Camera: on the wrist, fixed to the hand. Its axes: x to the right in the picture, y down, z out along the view.
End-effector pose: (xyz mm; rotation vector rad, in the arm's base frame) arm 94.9 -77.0 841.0 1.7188 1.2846 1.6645
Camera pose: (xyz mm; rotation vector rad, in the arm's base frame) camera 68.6 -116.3 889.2 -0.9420 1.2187 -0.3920
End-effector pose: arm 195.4 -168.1 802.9 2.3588 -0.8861 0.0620
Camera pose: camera 170.5 -170.7 865.6 0.9642 2.4917 -1.1638
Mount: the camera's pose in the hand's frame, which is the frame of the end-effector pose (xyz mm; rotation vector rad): -2.3 49.9 -45.4 -0.3492 -0.1959 -3.0475
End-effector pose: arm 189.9 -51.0 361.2 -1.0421 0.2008 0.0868
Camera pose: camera 173.7 -65.1 297.2 -0.6419 -1.7019 -2.5124
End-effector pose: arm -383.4 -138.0 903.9 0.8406 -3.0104 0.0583
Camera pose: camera -407.1 -92.3 947.6 -3.0043 -0.7206 0.4162
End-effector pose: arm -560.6 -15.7 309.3 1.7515 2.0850 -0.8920
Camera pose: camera -504.3 14.1 331.8 2.0527 -1.8324 0.2917
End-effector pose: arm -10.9 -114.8 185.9 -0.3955 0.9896 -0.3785
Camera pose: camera -44.7 -77.2 141.1 1.6702 0.5869 2.2460
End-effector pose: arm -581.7 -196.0 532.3 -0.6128 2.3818 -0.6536
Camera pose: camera -622.4 -142.3 536.7 2.6334 0.5264 0.5121
